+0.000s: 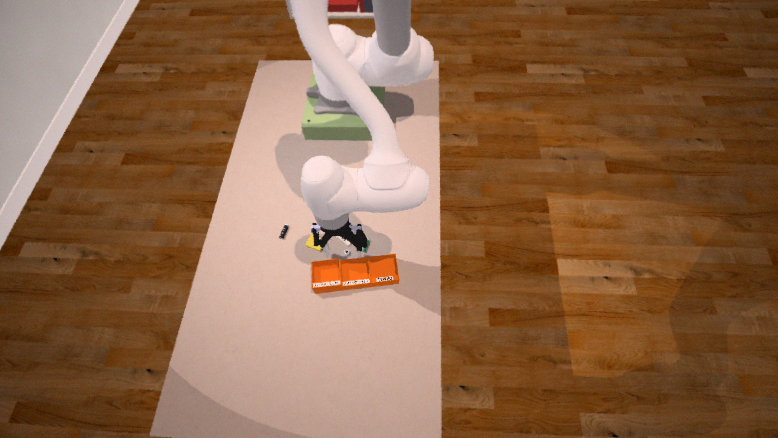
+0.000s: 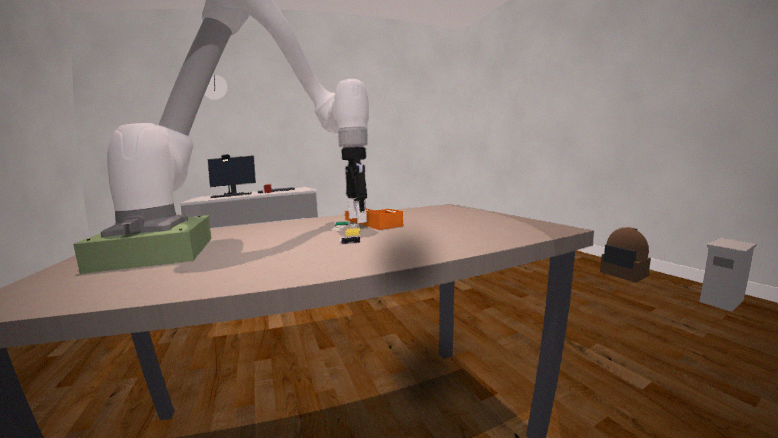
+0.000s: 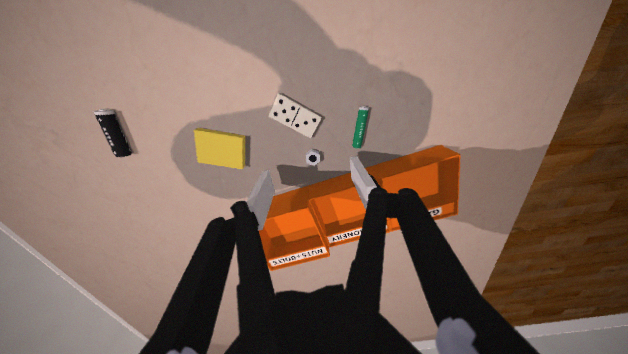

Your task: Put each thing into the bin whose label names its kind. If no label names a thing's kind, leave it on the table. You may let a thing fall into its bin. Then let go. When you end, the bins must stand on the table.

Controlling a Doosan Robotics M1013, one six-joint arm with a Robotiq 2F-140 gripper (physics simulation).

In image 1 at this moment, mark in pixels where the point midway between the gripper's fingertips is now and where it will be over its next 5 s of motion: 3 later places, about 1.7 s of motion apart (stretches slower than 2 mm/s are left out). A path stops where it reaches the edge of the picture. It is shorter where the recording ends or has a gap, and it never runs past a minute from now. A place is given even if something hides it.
My gripper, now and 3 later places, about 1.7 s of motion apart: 344, 254; 343, 251; 322, 270; 314, 247
